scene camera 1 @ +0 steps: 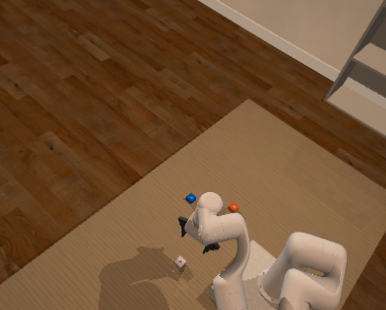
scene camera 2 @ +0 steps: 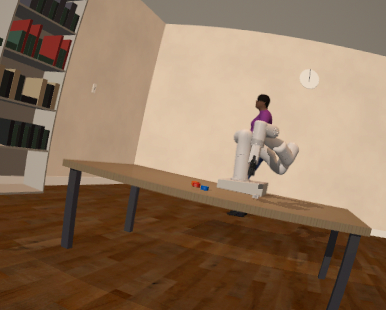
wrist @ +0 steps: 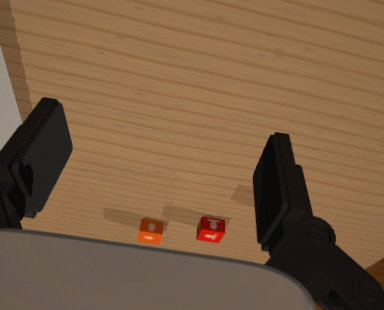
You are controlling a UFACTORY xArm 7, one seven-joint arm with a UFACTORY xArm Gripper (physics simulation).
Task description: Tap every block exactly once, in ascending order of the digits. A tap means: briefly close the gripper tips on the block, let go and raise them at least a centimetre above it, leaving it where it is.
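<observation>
My gripper [scene camera 1: 194,243] [scene camera 2: 251,173] [wrist: 165,139] is open and empty, raised above the table. An orange block [scene camera 1: 234,206] [wrist: 151,231] sits left of a red block [wrist: 211,230] in the wrist view, both low between the fingers and below fingertip level. The red block seems hidden by the arm in scene camera 1. The orange one's darker face looks like an 8; the red one's darker face shows an underlined 9. A blue block [scene camera 1: 191,198] [scene camera 2: 204,188] does not show in the wrist view. A white block [scene camera 1: 180,262] [scene camera 2: 256,196] stands apart; its digit is unreadable.
The arm's base [scene camera 2: 242,186] stands on the wooden table [scene camera 1: 280,165] [scene camera 2: 125,175]. The arm's shadow falls across the table beside the white block. A bookshelf [scene camera 2: 59,107] stands beyond the table, and a person [scene camera 2: 263,116] is behind the arm.
</observation>
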